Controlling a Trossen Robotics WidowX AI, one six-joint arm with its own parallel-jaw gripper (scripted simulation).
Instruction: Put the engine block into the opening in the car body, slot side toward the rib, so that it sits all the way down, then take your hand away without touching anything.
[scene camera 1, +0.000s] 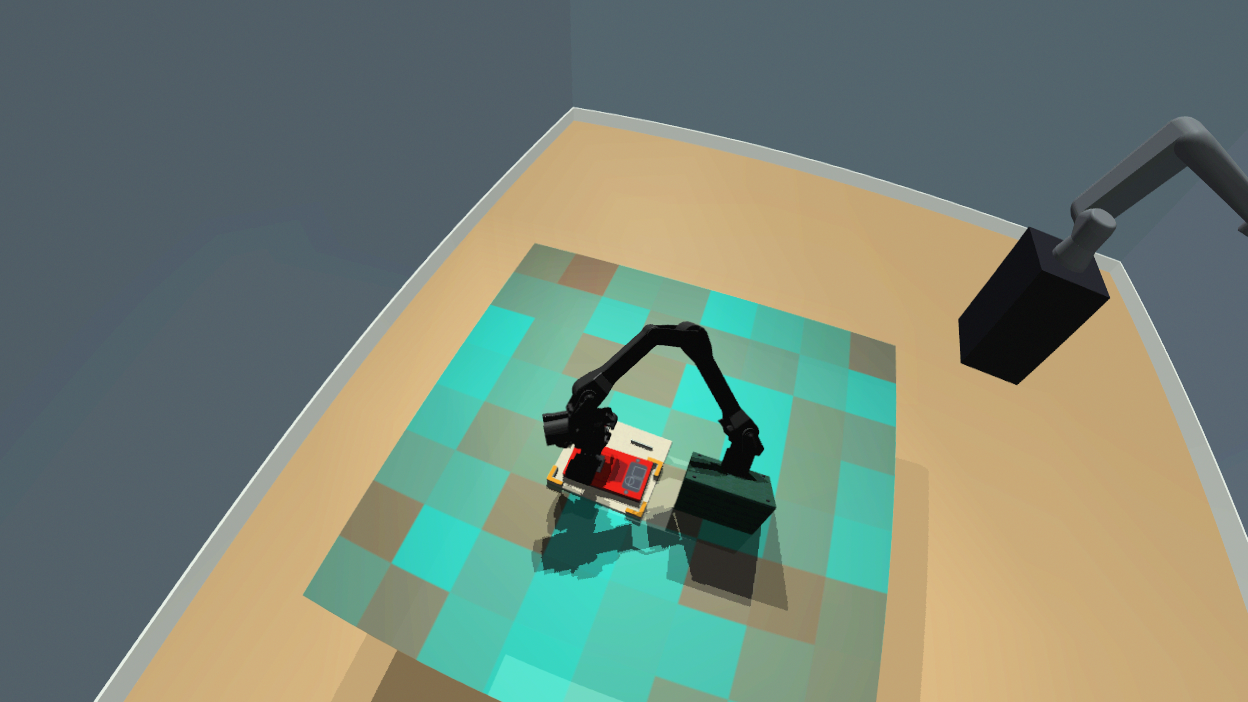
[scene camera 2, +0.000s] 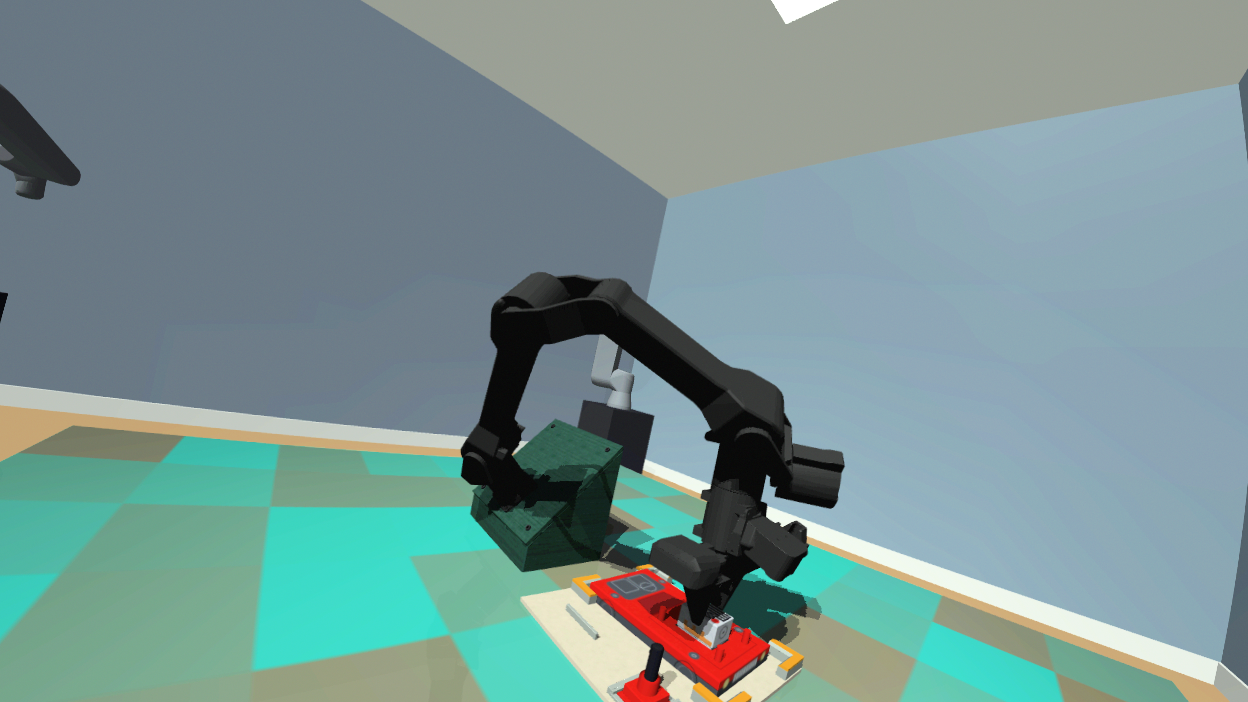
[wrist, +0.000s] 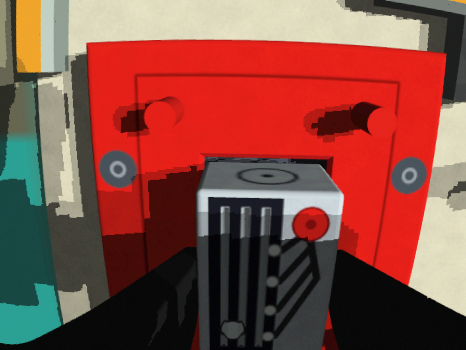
Observation:
My gripper (scene camera 2: 705, 618) carries an engine block (scene camera 2: 714, 630). I also see a red car body (scene camera 2: 647, 605).
The engine block also shows in the wrist view (wrist: 267, 233). The red car body is seen too in scene camera 1 (scene camera 1: 621, 474) and in the wrist view (wrist: 160, 110). My gripper also shows in scene camera 1 (scene camera 1: 592, 460) and in the wrist view (wrist: 263, 264).

